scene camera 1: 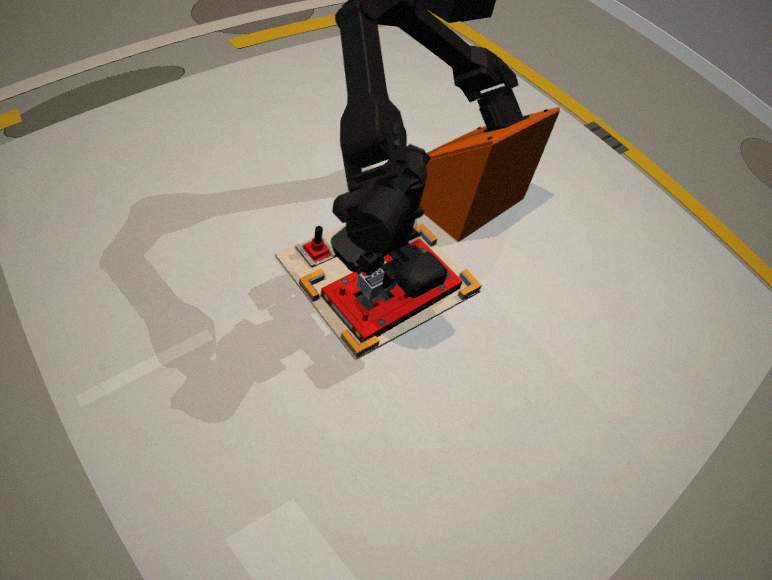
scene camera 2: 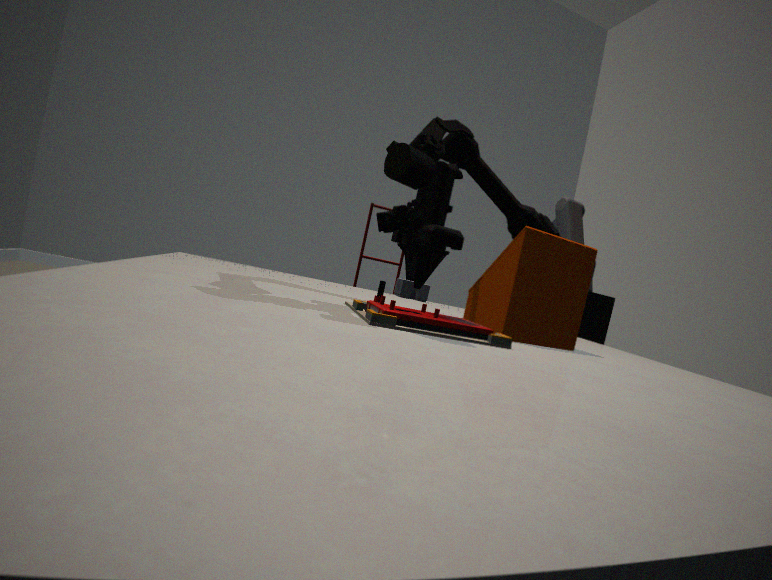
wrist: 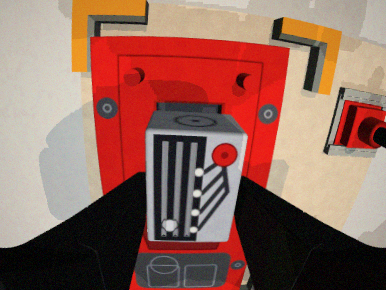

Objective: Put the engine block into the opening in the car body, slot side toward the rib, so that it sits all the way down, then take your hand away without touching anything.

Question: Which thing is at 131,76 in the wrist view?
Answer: A red car body.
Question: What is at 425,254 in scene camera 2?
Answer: My gripper.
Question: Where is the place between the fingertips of my gripper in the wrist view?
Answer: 191,184
